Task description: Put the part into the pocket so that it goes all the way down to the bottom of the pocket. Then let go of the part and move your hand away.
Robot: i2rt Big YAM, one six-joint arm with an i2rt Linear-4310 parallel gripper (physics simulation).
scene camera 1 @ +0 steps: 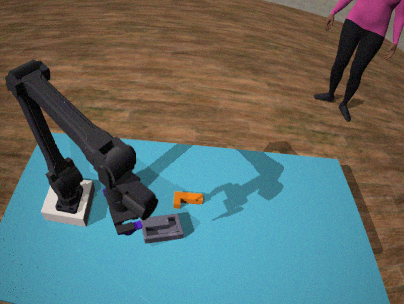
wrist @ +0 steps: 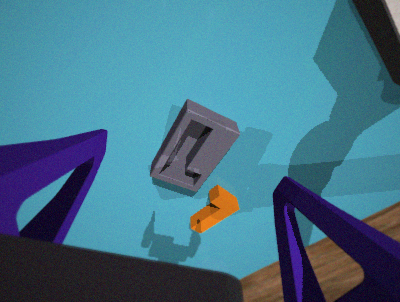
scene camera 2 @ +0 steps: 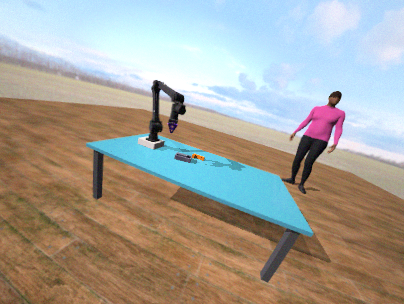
My gripper [scene camera 1: 123, 219] is open, with nothing in its grasp. An orange L-shaped part [wrist: 223, 204] rests on the table. Further things: a grey pocket block [scene camera 1: 166, 227].
My gripper is seen too in the wrist view [wrist: 197, 164]. The grey pocket block shows as well in the wrist view [wrist: 199, 138].
